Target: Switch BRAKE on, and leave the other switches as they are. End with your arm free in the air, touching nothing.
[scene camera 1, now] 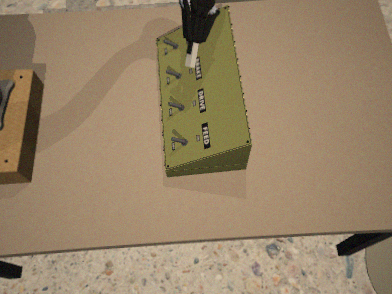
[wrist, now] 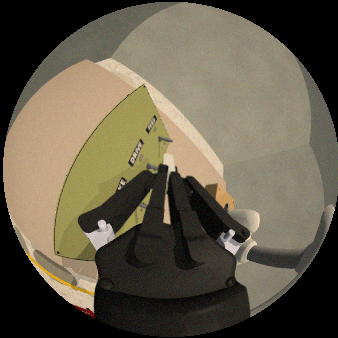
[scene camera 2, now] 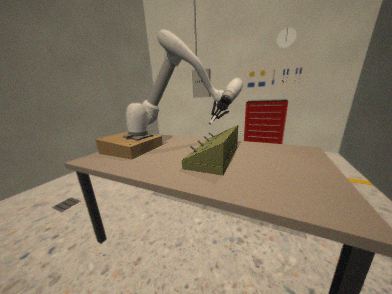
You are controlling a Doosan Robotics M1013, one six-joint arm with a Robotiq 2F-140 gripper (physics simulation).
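Where they show: gripper, fingertip midpoint: (scene camera 1: 189, 66) (wrist: 166, 160) (scene camera 2: 209, 123); arm's base, link origin: (scene camera 2: 138, 136).
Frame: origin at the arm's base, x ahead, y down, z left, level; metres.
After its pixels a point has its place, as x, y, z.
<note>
The green sloped switch panel (scene camera 1: 220, 100) {0.745, -0.053, -0.013} (scene camera 2: 230, 152) {0.807, 0.037, 0.023} (wrist: 95, 170) {0.747, -0.062, 0.116} stands on the table. The BRAKE lever (scene camera 1: 173, 74) {0.597, -0.012, 0.109} leans the same way as the VALVE lever (scene camera 1: 170, 43) {0.583, -0.016, 0.230}, the DRIVE lever (scene camera 1: 176, 106) {0.612, -0.013, -0.009} (wrist: 152, 166) {0.618, -0.010, -0.002} and the FEED lever (scene camera 1: 179, 141) {0.625, -0.014, -0.129} (wrist: 165, 140) {0.621, -0.012, -0.118}, at the OFF side. My gripper (scene camera 1: 191, 56) (scene camera 2: 212, 120) {0.656, -0.137, 0.045} (wrist: 166, 160) {0.656, -0.137, 0.045} is shut and empty. In scene camera 2 it hangs in the air above the panel, apart from the levers. In scene camera 1 it covers the VALVE label and part of the BRAKE label (scene camera 1: 198, 69) {0.677, -0.027, 0.117}.
The wooden base block (scene camera 1: 15, 140) {0.134, 0.007, -0.118} (scene camera 2: 117, 147) {0.033, 0.023, -0.227} (wrist: 213, 192) {0.155, 0.027, -0.150} under the arm stands left of the panel on the brown table (scene camera 1: 110, 200) {0.412, 0.101, -0.274} (scene camera 2: 280, 185) {1.099, 0.101, -0.145}. A red cabinet (scene camera 2: 266, 122) stands by the back wall.
</note>
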